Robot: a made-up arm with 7 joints.
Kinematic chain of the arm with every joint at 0, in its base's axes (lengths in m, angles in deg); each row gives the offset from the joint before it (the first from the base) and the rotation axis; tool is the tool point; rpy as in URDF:
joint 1: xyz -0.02 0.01 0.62 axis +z
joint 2: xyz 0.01 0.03 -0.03 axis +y
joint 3: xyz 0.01 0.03 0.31 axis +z
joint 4: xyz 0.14 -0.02 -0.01 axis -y
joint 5: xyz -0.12 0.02 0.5 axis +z
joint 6: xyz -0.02 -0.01 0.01 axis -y
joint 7: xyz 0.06 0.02 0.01 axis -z
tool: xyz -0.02 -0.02 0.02 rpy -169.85 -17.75 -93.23
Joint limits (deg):
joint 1: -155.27..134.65
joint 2: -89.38..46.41
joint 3: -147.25..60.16
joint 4: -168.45..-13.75
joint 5: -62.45..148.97
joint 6: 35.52..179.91
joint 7: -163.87..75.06
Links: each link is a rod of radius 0.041 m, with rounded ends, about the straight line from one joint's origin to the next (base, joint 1, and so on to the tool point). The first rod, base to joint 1, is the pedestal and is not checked.
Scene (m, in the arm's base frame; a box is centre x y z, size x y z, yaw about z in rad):
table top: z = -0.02
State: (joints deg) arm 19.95 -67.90 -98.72 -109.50 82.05 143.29 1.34
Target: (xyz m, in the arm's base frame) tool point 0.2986 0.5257 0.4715
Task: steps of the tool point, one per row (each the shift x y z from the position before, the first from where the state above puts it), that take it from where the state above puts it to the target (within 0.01 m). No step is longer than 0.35 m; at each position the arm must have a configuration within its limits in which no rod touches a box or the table.
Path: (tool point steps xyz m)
1: 0.2144 0.0371 0.1758
2: 0.2208 0.1573 0.1109
3: 0.1591 0.2541 0.0251
4: 0.0471 0.2933 -0.0632
5: -0.0801 0.2585 -0.1351
6: -0.1825 0.1566 -0.1756

